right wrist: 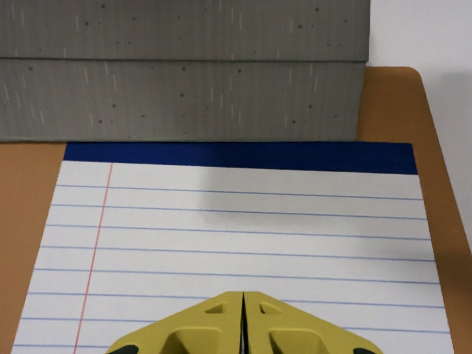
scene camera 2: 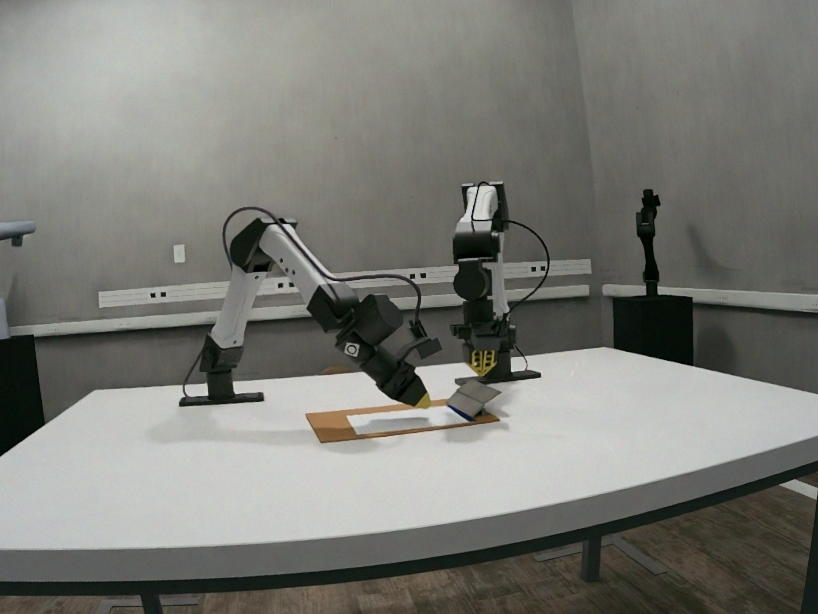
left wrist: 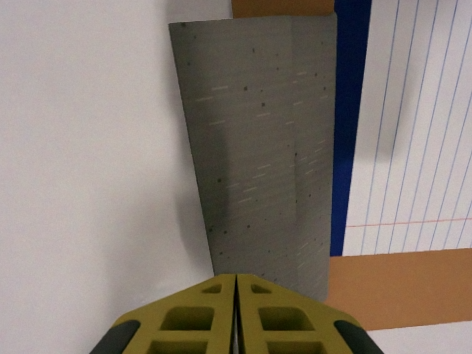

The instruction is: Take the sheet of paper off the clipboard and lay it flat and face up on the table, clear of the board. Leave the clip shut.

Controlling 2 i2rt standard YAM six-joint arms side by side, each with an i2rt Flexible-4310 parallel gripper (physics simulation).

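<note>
The brown clipboard (scene camera 2: pixel 330 428) (left wrist: pixel 400 290) (right wrist: pixel 392 105) lies on the table. A grey metal clip (scene camera 2: pixel 473 398) (left wrist: pixel 260 125) (right wrist: pixel 200 100) stands at its right end in the scene view. The white, blue-lined sheet (scene camera 2: pixel 376 423) (left wrist: pixel 415 125) (right wrist: pixel 250 250) lies face up on the board; its blue top band runs along the clip's front edge. Whether the clip presses on the sheet cannot be told. My left gripper (scene camera 2: pixel 485 374) (left wrist: pixel 236 286) is shut and empty above and behind the clip. My right gripper (scene camera 2: pixel 426 404) (right wrist: pixel 242 305) is shut and empty, above the sheet near the clip.
The white table (scene camera 2: pixel 396 492) (left wrist: pixel 100 125) (right wrist: pixel 415 30) extends around the board. The two arm bases (scene camera 2: pixel 221 398) (scene camera 2: pixel 498 377) stand behind the board. Black pedestals (scene camera 2: pixel 652 330) (scene camera 2: pixel 19 389) stand beyond the table at both sides.
</note>
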